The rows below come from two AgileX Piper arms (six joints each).
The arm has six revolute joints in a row. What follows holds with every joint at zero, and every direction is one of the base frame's. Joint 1 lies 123 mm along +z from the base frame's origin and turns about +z. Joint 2 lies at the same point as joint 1 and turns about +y. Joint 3 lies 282.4 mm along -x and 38.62 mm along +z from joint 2 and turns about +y. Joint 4 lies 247.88 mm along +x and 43.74 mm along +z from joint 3 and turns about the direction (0.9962, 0, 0.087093). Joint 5 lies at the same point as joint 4 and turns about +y. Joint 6 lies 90.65 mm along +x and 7.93 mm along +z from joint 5 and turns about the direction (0.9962, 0, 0.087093). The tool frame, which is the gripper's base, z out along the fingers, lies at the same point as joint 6; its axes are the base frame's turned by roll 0, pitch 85.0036 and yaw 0 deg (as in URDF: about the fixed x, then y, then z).
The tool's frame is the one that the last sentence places.
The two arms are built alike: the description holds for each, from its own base.
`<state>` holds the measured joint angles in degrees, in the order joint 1, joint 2, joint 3, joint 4, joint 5, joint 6, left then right.
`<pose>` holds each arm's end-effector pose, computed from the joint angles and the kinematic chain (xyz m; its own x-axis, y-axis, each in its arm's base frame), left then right.
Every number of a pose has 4 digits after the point.
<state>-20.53 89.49 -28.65 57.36 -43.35 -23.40 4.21 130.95 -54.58 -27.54 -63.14 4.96</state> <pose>0.2251 -0.1405 0.1747 -0.0849 0.4031 -0.9112 0.8804 0.4586 0.1208 0.3927 0.0665 0.0644 -0.1222 -0.1408 -0.9825 -0.4933 0.8676 -0.0630</pose>
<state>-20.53 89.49 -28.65 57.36 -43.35 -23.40 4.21 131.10 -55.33 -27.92 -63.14 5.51</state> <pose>0.2251 -0.1405 0.1747 -0.0849 0.4031 -0.9112 0.8804 0.4586 0.1208 0.3955 0.0672 0.0657 -0.1157 -0.1346 -0.9841 -0.4970 0.8657 -0.0600</pose>
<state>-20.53 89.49 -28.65 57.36 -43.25 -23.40 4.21 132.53 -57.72 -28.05 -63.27 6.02</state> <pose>0.2252 -0.1404 0.1746 -0.0856 0.4044 -0.9106 0.8801 0.4591 0.1211 0.4041 0.0681 0.0636 -0.1014 -0.1256 -0.9869 -0.4971 0.8657 -0.0591</pose>
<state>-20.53 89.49 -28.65 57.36 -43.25 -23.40 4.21 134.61 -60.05 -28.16 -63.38 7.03</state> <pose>0.2252 -0.1404 0.1746 -0.0856 0.4044 -0.9106 0.8801 0.4591 0.1211 0.4115 0.0688 0.0565 -0.1039 -0.1099 -0.9885 -0.4968 0.8668 -0.0441</pose>
